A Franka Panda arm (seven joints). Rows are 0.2 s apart.
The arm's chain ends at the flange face. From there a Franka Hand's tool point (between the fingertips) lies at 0.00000 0.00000 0.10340 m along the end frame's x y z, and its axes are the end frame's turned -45 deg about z.
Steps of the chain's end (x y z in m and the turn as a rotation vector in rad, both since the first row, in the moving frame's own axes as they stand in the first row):
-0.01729, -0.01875, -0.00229, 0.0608, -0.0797, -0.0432
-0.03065, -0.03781, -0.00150, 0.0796, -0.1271, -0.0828
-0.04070, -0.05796, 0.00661, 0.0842, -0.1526, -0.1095
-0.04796, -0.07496, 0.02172, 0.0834, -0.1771, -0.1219
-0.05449, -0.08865, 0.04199, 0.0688, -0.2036, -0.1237
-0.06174, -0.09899, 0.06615, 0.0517, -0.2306, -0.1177
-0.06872, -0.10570, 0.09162, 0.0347, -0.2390, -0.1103
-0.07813, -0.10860, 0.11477, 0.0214, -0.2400, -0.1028
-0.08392, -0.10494, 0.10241, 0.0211, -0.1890, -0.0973
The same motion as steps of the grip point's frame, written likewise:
-0.00057, -0.03571, -0.00281, 0.0993, -0.0134, -0.0432
0.00098, -0.06330, -0.00266, 0.1462, -0.0336, -0.0828
0.00629, -0.08668, 0.00505, 0.1674, -0.0484, -0.1095
0.01115, -0.10538, 0.01975, 0.1842, -0.0663, -0.1219
0.01317, -0.12032, 0.03961, 0.1926, -0.0953, -0.1237
0.01220, -0.13329, 0.06328, 0.1996, -0.1265, -0.1177
0.01029, -0.14229, 0.08862, 0.1935, -0.1445, -0.1103
0.00477, -0.15012, 0.11179, 0.1848, -0.1546, -0.1028
0.00194, -0.14819, 0.10055, 0.1486, -0.1187, -0.0973

